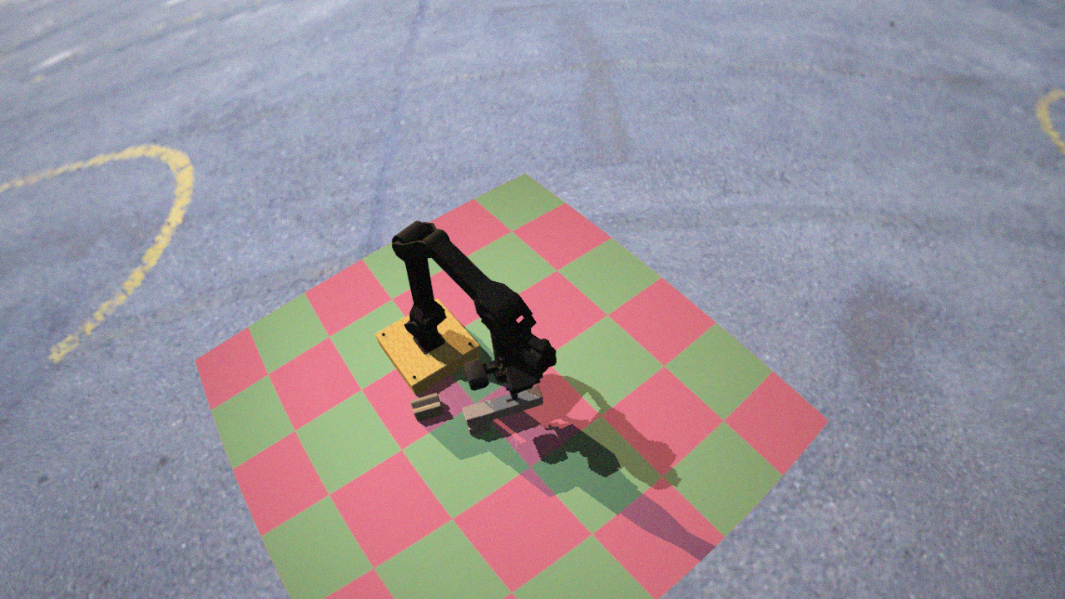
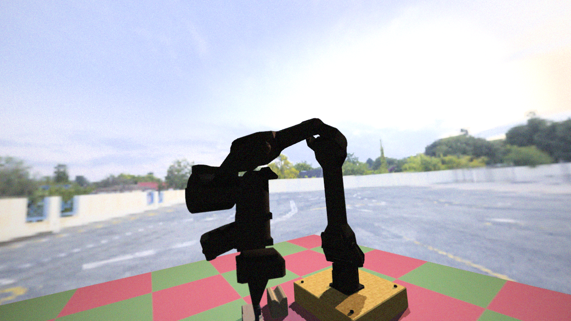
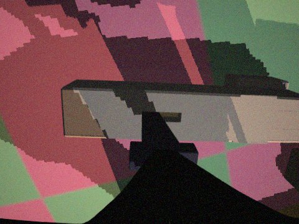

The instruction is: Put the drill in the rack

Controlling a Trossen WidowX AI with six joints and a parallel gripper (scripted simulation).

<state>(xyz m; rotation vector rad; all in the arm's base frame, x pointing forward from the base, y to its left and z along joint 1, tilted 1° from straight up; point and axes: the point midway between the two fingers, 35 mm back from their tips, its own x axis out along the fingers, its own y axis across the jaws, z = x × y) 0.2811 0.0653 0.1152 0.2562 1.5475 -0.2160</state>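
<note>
The dark key lies 3 cm below my gripper tip. From my gripper tip the other things lie so: notched rack (13 cm behind, 17 cm to the right, 11 cm below); then long grey block (1 cm behind, 3 cm to the right, 9 cm below); then drill (2 cm behind, 5 cm to the right, 8 cm below).
</note>
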